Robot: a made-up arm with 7 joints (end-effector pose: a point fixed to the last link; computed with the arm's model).
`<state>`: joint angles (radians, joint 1 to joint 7).
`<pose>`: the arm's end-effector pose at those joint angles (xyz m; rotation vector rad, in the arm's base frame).
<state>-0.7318 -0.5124 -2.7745 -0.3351 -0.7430 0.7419 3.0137</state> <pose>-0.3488 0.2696 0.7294 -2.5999 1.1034 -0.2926</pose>
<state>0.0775 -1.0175 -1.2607 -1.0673 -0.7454 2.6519 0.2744</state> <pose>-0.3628 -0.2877 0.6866 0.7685 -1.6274 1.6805</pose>
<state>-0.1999 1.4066 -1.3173 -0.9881 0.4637 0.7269 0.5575</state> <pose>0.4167 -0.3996 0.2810 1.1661 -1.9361 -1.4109</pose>
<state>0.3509 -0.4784 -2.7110 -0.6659 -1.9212 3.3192 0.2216</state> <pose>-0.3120 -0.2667 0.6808 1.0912 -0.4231 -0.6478</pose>
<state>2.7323 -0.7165 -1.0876 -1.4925 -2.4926 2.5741 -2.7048</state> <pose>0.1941 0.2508 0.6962 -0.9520 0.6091 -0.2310</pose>
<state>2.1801 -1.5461 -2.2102 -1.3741 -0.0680 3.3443 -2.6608</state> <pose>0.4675 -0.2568 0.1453 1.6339 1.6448 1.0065</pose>
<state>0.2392 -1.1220 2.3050 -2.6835 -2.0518 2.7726 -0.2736</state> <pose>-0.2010 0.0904 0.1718 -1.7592 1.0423 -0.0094</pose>
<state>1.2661 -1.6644 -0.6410 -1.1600 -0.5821 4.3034 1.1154</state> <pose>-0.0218 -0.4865 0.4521 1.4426 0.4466 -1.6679</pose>
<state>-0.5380 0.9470 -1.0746 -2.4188 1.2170 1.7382 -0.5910</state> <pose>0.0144 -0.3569 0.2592 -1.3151 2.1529 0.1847</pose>
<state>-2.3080 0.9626 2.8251 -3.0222 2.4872 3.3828 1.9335</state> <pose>0.0389 -0.0686 0.4497 1.0314 2.3418 1.0337</pose>
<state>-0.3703 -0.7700 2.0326 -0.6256 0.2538 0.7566 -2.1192</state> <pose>-0.3577 0.3797 0.6101 -1.0995 2.4428 -0.5283</pose>
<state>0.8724 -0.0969 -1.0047 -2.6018 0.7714 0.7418 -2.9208</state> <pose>0.2497 -0.0077 0.4095 -0.2095 -1.2016 -0.7985</pose>
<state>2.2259 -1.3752 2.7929 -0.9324 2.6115 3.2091 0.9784</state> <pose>0.1986 -0.4688 0.1401 1.4517 1.8977 -0.7017</pose>
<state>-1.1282 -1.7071 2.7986 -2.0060 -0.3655 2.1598 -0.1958</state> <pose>0.0139 0.2512 -0.1047 0.5398 1.4501 -0.6789</pose>
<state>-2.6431 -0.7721 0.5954 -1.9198 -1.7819 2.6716 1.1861</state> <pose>0.1147 -0.2191 0.6786 0.6877 -0.7584 -0.1736</pose>
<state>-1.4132 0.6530 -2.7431 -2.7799 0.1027 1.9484 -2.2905</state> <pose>-0.1259 0.1375 0.5127 -1.6026 2.5392 -0.3411</pose>
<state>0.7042 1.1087 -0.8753 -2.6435 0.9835 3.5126 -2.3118</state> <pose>0.3213 -0.0427 0.2612 1.5920 1.5174 -0.9119</pose>
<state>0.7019 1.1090 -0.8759 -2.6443 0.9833 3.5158 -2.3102</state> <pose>0.3210 -0.0434 0.2613 1.5919 1.5130 -0.9129</pose>
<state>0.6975 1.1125 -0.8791 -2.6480 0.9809 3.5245 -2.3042</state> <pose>0.3200 -0.0450 0.2615 1.5887 1.5010 -0.9190</pose>
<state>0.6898 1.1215 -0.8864 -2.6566 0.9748 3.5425 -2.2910</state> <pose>0.3177 -0.0481 0.2615 1.5797 1.4773 -0.9332</pose>
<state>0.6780 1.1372 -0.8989 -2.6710 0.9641 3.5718 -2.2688</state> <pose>0.3140 -0.0529 0.2614 1.5630 1.4399 -0.9565</pose>
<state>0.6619 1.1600 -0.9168 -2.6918 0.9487 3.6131 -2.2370</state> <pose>0.3084 -0.0592 0.2612 1.5370 1.3896 -0.9882</pose>
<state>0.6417 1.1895 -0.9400 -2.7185 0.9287 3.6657 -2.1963</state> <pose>0.3012 -0.0666 0.2610 1.5007 1.3297 -1.0257</pose>
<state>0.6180 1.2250 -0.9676 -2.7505 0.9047 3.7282 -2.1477</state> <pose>0.2924 -0.0743 0.2608 1.4539 1.2650 -1.0661</pose>
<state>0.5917 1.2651 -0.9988 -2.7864 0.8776 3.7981 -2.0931</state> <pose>0.2824 -0.0819 0.2607 1.3981 1.2007 -1.1059</pose>
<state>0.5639 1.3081 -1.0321 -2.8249 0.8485 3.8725 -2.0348</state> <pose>0.2717 -0.0886 0.2605 1.3360 1.1418 -1.1423</pose>
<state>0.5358 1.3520 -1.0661 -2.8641 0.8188 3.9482 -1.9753</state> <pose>0.2607 -0.0941 0.2605 1.2713 1.0918 -1.1730</pose>
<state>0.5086 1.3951 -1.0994 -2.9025 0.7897 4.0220 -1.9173</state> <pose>0.2501 -0.0981 0.2603 1.2079 1.0525 -1.1976</pose>
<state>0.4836 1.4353 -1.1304 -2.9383 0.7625 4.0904 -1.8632</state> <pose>0.2404 -0.1008 0.2602 1.1498 1.0240 -1.2158</pose>
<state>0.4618 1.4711 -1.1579 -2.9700 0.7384 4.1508 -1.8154</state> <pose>0.2319 -0.1023 0.2599 1.0994 1.0051 -1.2284</pose>
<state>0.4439 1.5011 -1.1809 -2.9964 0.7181 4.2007 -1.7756</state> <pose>0.2251 -0.1029 0.2596 1.0589 0.9936 -1.2367</pose>
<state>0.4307 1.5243 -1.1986 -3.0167 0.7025 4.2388 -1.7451</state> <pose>0.2199 -0.1030 0.2594 1.0286 0.9873 -1.2416</pose>
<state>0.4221 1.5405 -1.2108 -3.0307 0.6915 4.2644 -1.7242</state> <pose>0.2165 -0.1028 0.2591 1.0083 0.9845 -1.2445</pose>
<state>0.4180 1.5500 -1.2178 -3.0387 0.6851 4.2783 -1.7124</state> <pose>0.2146 -0.1026 0.2590 0.9969 0.9836 -1.2459</pose>
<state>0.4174 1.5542 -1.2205 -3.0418 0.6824 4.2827 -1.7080</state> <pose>0.2140 -0.1023 0.2588 0.9924 0.9838 -1.2466</pose>
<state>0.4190 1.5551 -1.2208 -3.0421 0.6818 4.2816 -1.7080</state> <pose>0.2141 -0.1020 0.2588 0.9918 0.9846 -1.2468</pose>
